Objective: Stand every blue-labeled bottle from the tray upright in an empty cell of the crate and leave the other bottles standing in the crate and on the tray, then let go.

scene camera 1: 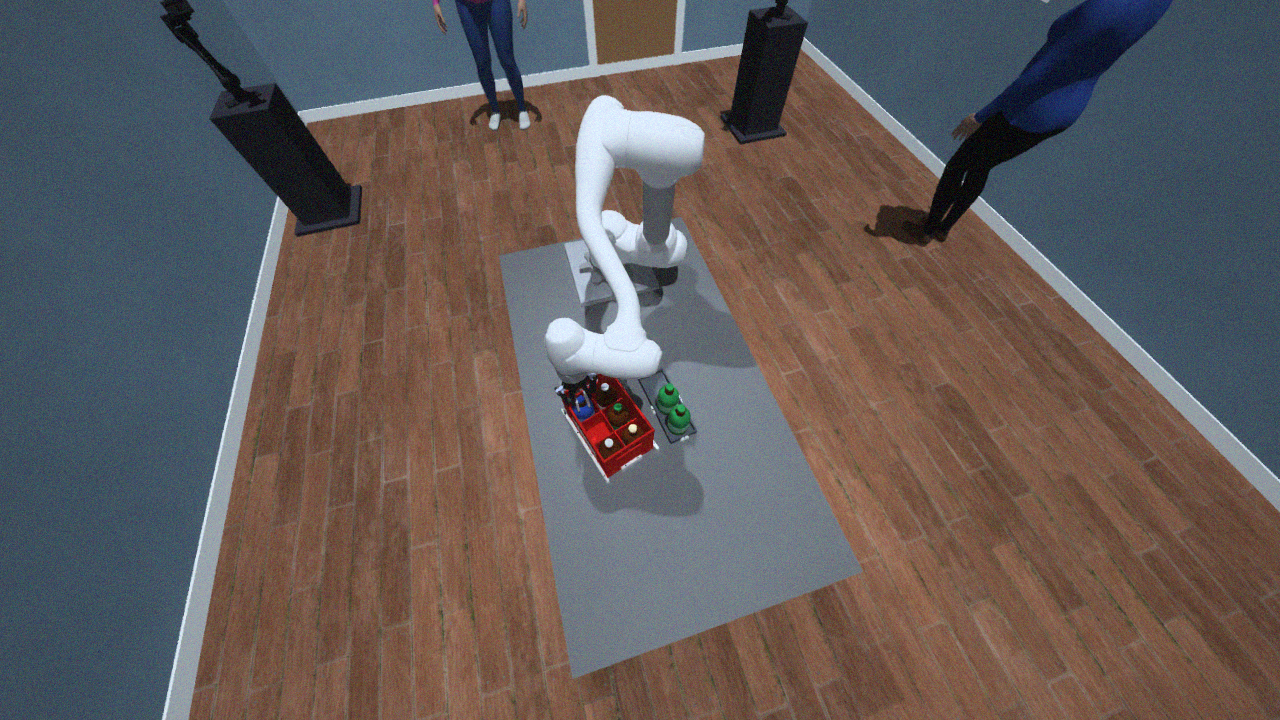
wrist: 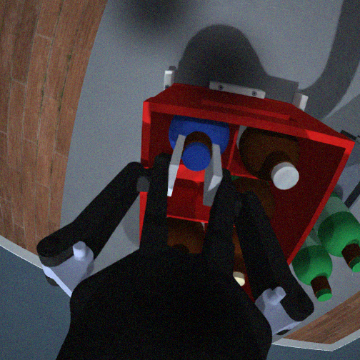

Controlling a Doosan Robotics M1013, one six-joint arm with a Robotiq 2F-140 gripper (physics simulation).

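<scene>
A blue-labeled bottle with a blue cap is upright in a corner cell of the red crate. My gripper is shut on its neck from above. Whether its base touches the crate floor is hidden. A white-capped brown bottle stands in the cell beside it. Three more brown bottles stand in other cells, one green-capped. An empty cell adjoins the blue bottle's cell. Two green bottles stand on the dark tray.
The tray lies close along one long side of the crate. Both are on the grey mat. The arm reaches over from its base behind them. A person in blue stands at the right, off the mat, and another person stands at the back.
</scene>
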